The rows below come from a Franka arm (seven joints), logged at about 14 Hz.
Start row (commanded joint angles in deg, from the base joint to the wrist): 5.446 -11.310 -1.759 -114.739 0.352 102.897 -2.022
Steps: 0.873 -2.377 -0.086 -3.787 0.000 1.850 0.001; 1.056 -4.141 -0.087 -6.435 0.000 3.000 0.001; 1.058 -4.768 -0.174 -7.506 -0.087 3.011 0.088; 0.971 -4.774 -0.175 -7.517 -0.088 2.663 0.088; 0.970 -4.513 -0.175 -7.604 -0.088 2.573 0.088; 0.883 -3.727 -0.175 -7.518 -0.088 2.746 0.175; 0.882 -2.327 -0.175 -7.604 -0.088 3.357 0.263; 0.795 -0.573 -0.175 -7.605 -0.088 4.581 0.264; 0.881 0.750 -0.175 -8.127 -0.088 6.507 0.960
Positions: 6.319 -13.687 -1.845 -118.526 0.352 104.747 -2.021; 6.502 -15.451 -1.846 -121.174 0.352 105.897 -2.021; 6.504 -16.078 -1.933 -122.245 0.265 105.908 -1.934; 6.417 -16.084 -1.934 -122.256 0.264 105.560 -1.934; 6.416 -15.823 -1.934 -122.343 0.264 105.470 -1.934; 6.329 -15.037 -1.934 -122.257 0.264 105.643 -1.847; 6.328 -13.637 -1.934 -122.343 0.264 106.254 -1.759; 6.241 -11.883 -1.934 -122.344 0.264 107.478 -1.758; 6.327 -10.560 -1.934 -122.866 0.264 109.404 -1.062
